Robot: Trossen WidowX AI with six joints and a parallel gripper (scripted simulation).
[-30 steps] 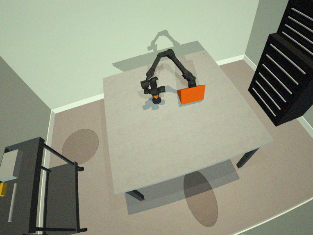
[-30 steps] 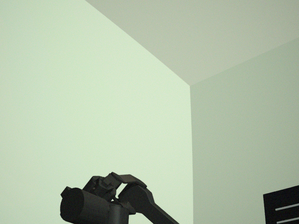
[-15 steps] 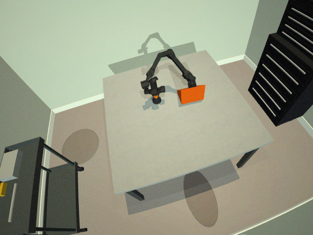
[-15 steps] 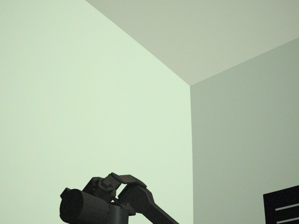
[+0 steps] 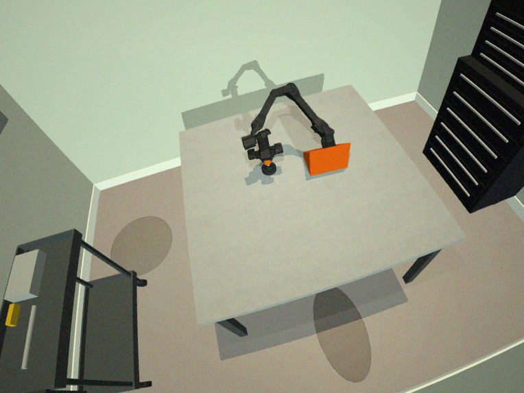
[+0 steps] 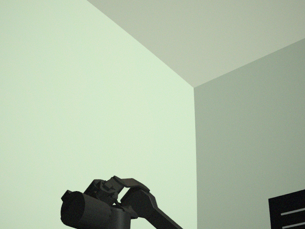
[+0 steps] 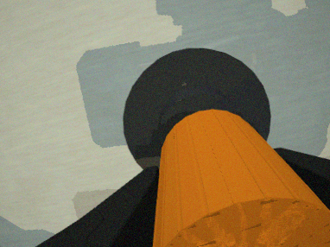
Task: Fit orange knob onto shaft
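Now: gripper tip 30 mm below the orange knob. From my gripper tip the other things lie so: round black pedestal: 40 mm below.
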